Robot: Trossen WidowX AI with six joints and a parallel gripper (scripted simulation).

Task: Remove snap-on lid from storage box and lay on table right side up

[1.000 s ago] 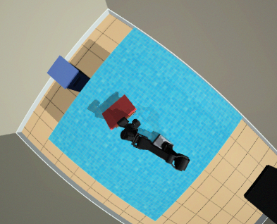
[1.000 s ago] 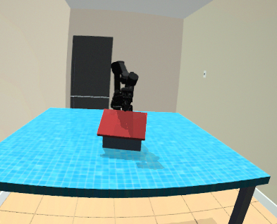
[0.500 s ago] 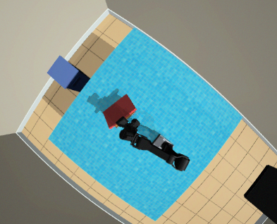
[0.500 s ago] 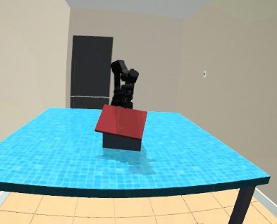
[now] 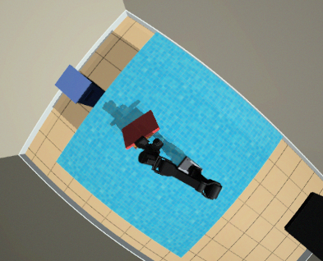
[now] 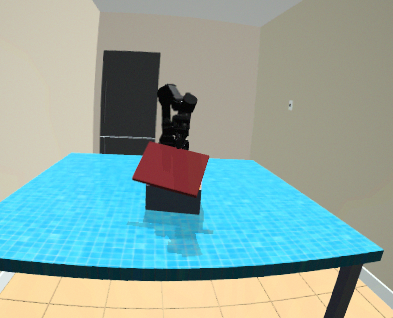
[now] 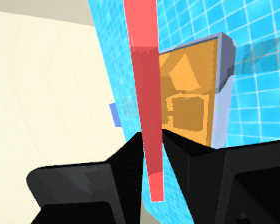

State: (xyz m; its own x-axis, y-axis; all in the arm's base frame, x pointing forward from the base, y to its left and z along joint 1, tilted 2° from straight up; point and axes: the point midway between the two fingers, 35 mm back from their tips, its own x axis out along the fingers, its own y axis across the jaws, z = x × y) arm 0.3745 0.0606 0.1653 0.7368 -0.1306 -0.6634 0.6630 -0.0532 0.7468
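The red lid lies 6 cm ahead of my gripper tip, 5 cm below it and 2 cm to the right of it. The rest, counted from my gripper tip: storage box (16 cm below, 4 cm ahead).
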